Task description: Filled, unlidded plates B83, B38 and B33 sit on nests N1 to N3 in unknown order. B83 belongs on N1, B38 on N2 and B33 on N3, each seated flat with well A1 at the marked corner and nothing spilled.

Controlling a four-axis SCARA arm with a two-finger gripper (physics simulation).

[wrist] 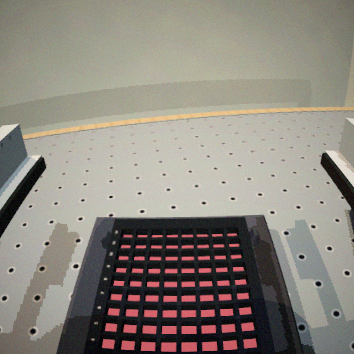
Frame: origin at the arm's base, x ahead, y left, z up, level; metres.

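Where they show: gripper, fingertip midpoint: (181,138).
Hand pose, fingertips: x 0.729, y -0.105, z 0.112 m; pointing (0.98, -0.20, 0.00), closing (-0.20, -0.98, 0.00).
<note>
Things, the pixels of their top centre, and the offset from my fingertips. "*": a spot on its surface instead. Level surfaces: height alone.
- black plate, middle of its top: (178,302) dz -0.073, dx -0.022, dy +0.007 m
- dark nest, surface spot: (82,280) * dz -0.087, dx +0.010, dy +0.058 m
- grey board, its level: dz -0.099 m
- light wooden edge strip, surface spot: (165,120) * dz -0.099, dx +0.267, dy -0.030 m
- dark object, surface spot: (351,220) * dz -0.096, dx +0.026, dy -0.143 m
A black plate (180,276) with rows of wells filled with pink-red liquid sits on a dark nest (82,280) at the bottom middle of the wrist view. Small pale marks run down the plate's left edge, too small to read. The plate's near end is cut off by the frame, so its label and the marked corner do not show. My gripper (181,138) is open, its two black-padded fingers at the far left and far right of the view, with the plate low between their lines and no finger touching it. I cannot tell which plate this is.
The plate stands on a grey board (165,155) with a grid of small holes. A light wooden edge strip (165,119) runs along its far side, before a pale wall (175,45). Part of a dark object (351,220) shows at the right edge. Shadows lie on both sides of the nest.
</note>
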